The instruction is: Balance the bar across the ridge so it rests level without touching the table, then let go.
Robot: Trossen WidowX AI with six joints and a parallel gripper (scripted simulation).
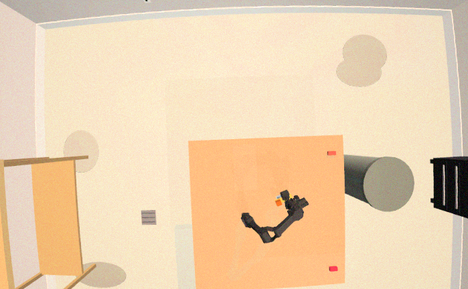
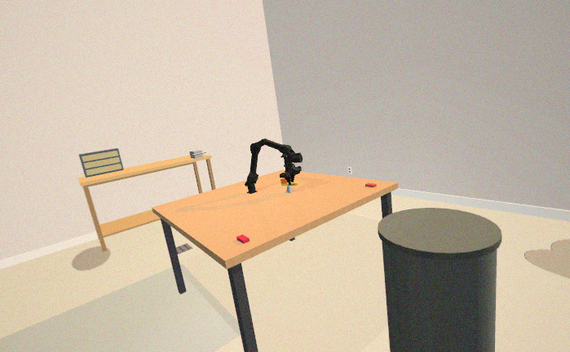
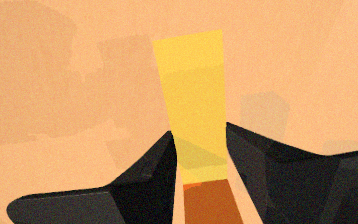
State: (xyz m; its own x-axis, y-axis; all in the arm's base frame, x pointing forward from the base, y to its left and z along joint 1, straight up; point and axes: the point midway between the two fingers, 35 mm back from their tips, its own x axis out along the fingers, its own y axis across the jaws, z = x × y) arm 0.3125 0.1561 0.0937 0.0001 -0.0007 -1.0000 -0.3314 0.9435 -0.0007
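My gripper tip is 30 mm past the yellow bar, 10 mm to the left of it and 10 mm below it.
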